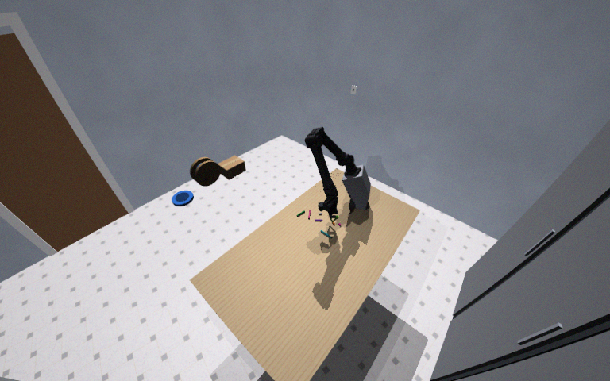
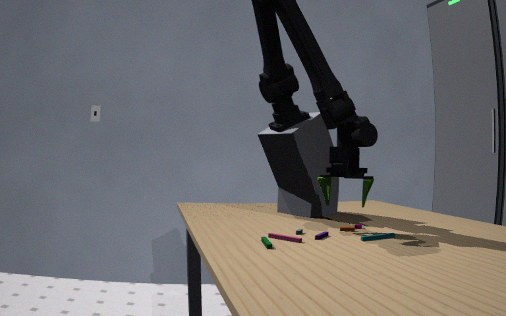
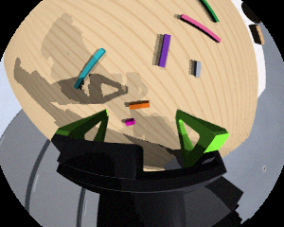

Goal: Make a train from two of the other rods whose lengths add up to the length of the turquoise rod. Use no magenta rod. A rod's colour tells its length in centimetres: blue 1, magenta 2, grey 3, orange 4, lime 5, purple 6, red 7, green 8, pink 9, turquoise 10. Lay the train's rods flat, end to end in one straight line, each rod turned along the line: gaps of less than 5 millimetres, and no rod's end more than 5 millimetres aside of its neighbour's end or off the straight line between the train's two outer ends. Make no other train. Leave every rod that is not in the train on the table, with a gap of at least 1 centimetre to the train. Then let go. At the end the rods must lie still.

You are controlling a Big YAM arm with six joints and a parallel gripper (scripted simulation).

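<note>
Right now the orange rod is 7 cm below my hand, 2 cm to the left of it and 1 cm behind it. Also, from my hand: purple rod 8 cm to the right, 7 cm below, 3 cm ahead; then magenta rod 7 cm to the left, 7 cm below, 3 cm behind; then turquoise rod 11 cm ahead, 7 cm below, 4 cm to the left.
</note>
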